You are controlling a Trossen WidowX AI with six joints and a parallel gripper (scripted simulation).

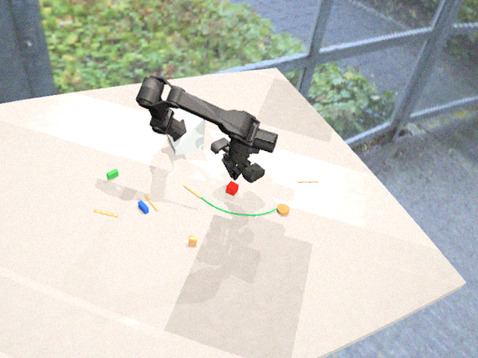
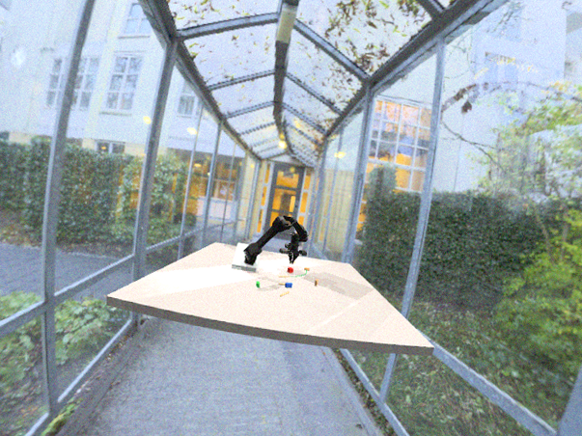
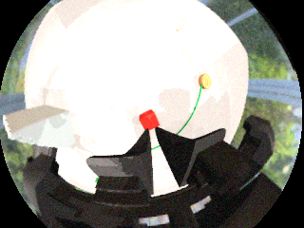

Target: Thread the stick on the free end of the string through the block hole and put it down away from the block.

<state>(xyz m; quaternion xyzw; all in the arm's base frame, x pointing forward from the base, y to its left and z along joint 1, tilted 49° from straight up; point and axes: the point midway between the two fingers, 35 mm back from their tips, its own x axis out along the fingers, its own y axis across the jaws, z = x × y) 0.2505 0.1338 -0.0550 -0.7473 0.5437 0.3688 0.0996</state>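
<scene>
The red block lies 40 mm below my gripper tip. The rest, counted from my gripper tip: wooden block 190 mm ahead, 170 mm to the right, 40 mm below; thin wooden stick 10 mm behind, 120 mm to the right, 60 mm below; round wooden button 110 mm ahead, 140 mm to the left, 50 mm below.
</scene>
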